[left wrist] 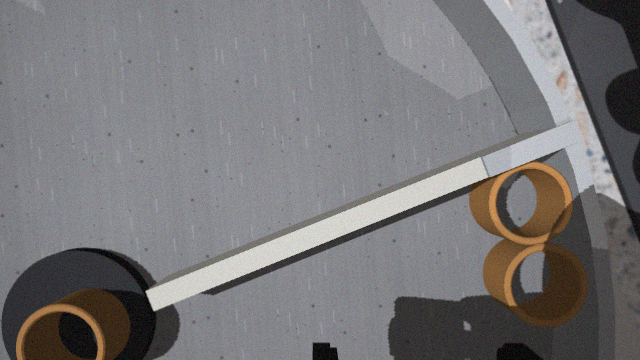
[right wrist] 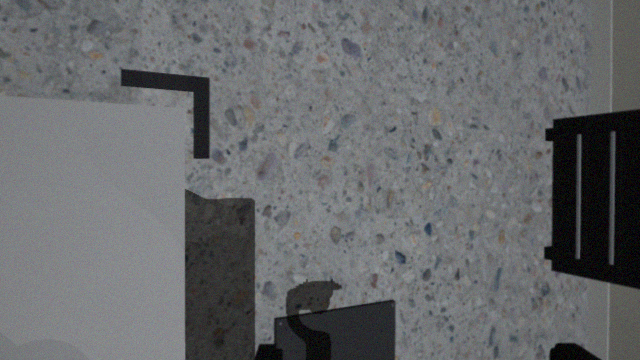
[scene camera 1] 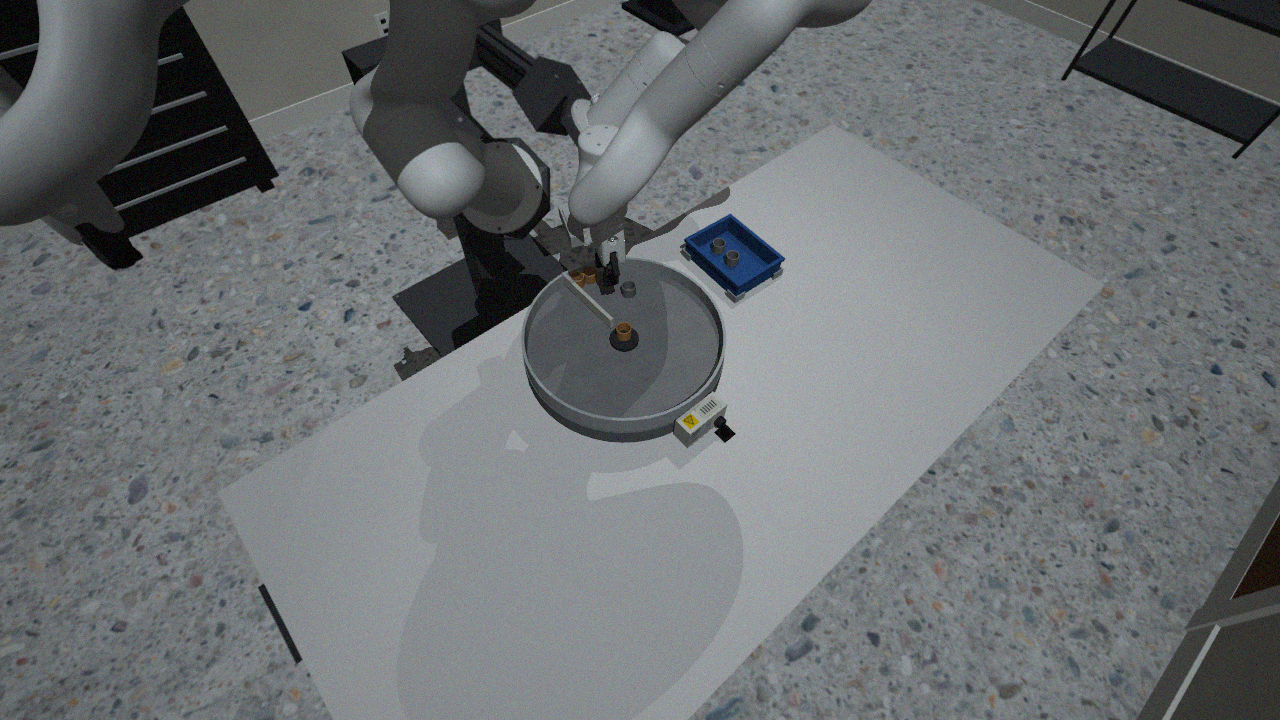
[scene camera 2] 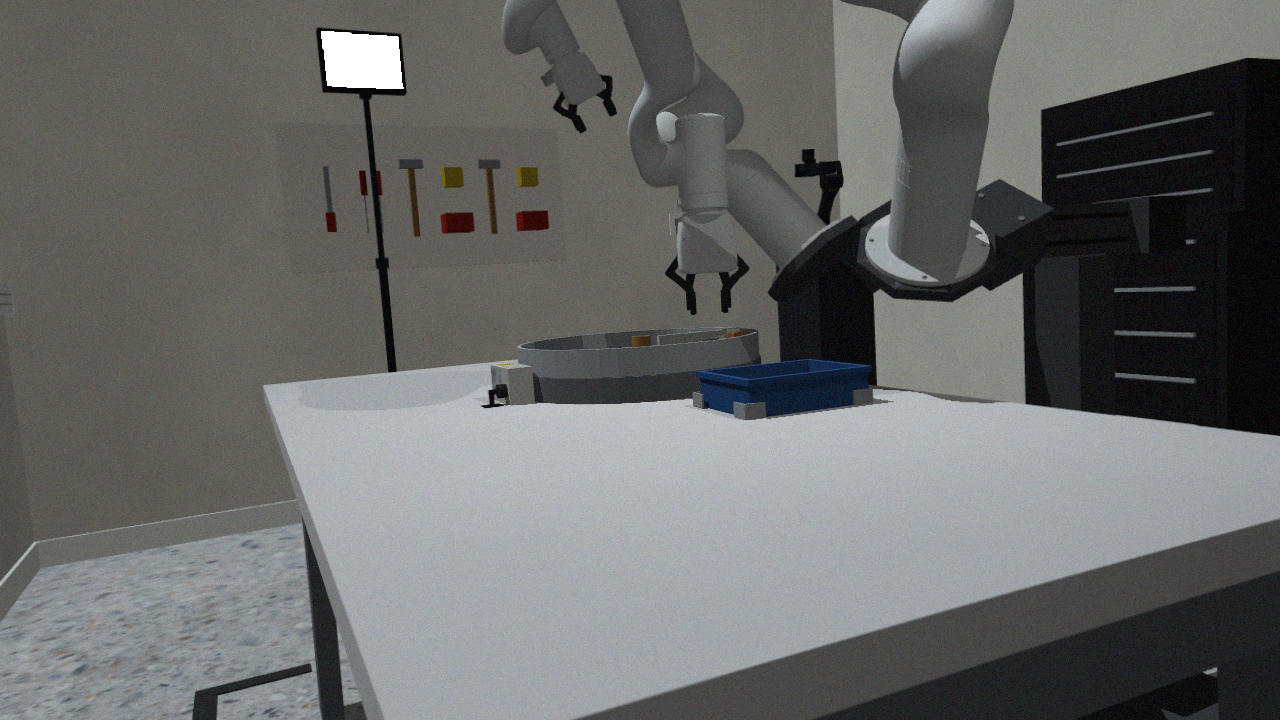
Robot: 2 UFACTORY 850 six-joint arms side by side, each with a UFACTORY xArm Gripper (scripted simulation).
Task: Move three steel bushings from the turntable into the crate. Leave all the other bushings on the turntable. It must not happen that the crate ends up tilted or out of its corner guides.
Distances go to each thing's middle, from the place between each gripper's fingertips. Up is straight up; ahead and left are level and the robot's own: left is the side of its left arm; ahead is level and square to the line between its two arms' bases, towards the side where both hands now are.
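My left hand (scene camera 2: 709, 313): 11 cm above the blue crate (scene camera 2: 797, 392), 8 cm short of it, 32 cm to the right of it.
Blue crate: 55 cm below my right hand (scene camera 1: 105, 229), 19 cm ahead of it, 97 cm to the left of it. By its middle, the crate is nearer to my left hand than to my right hand.
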